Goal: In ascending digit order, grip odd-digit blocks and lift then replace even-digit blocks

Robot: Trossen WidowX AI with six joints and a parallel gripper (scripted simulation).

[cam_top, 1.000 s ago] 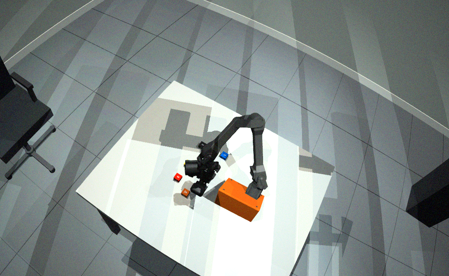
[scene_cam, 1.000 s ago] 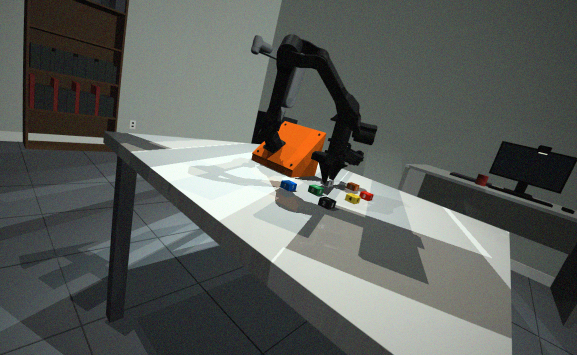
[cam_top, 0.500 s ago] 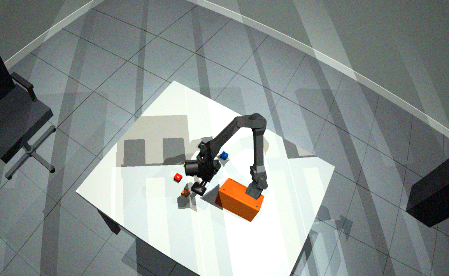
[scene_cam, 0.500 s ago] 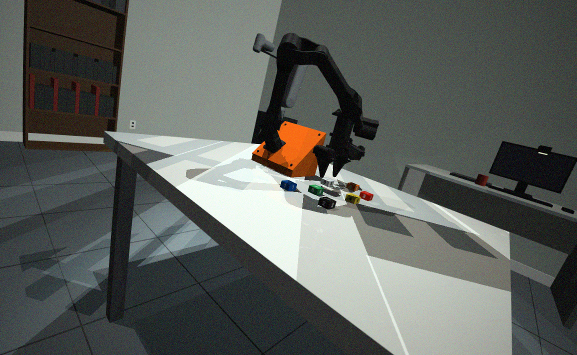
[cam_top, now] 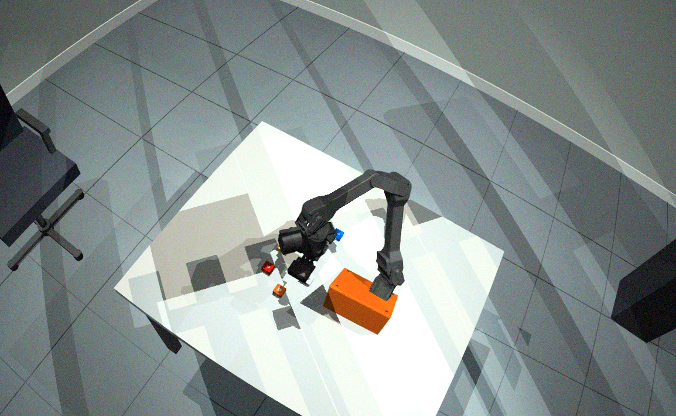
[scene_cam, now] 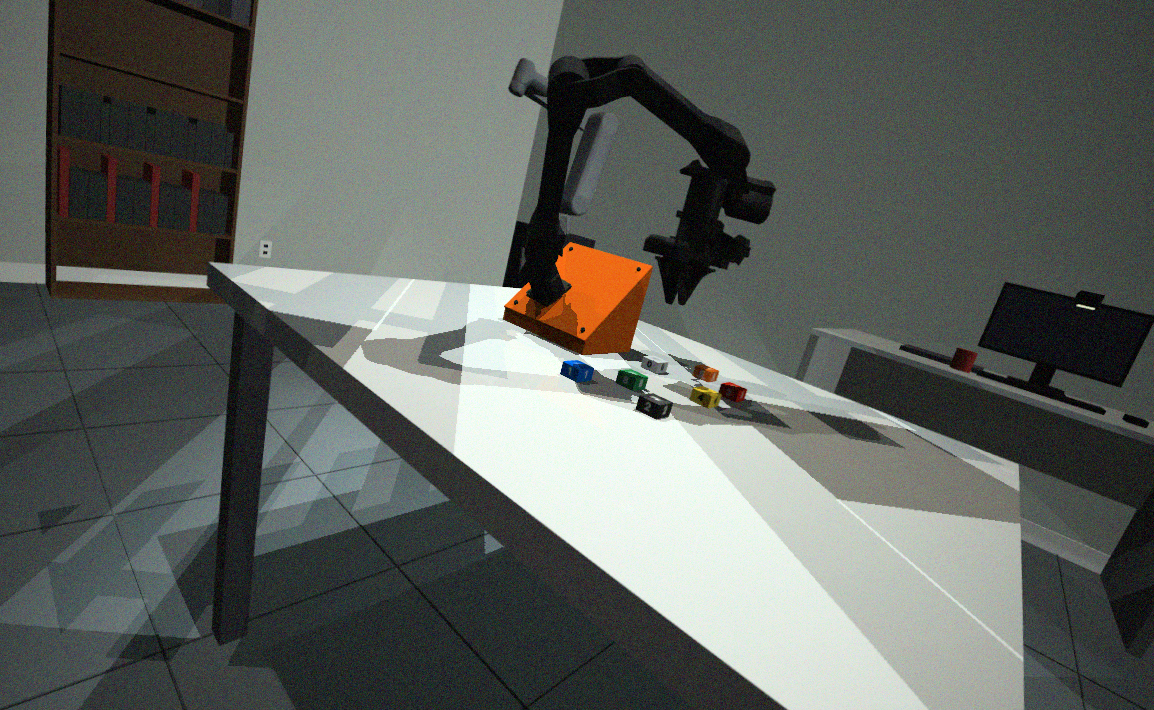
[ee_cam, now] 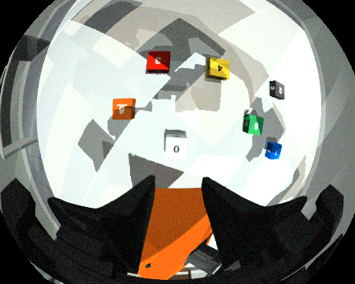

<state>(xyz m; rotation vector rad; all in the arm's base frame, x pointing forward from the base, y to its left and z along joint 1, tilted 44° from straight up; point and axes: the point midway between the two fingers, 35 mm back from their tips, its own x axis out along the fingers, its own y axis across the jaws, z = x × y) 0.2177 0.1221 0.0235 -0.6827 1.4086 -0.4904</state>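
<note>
The blue block lies 1 cm ahead of my gripper tip, 21 cm to the right of it and 11 cm below it. From my gripper tip the other things lie so: red block marked 3 (12 cm ahead, 4 cm to the left, 11 cm below); white block marked 0 (11 cm below); orange block (5 cm ahead, 9 cm to the left, 11 cm below).
</note>
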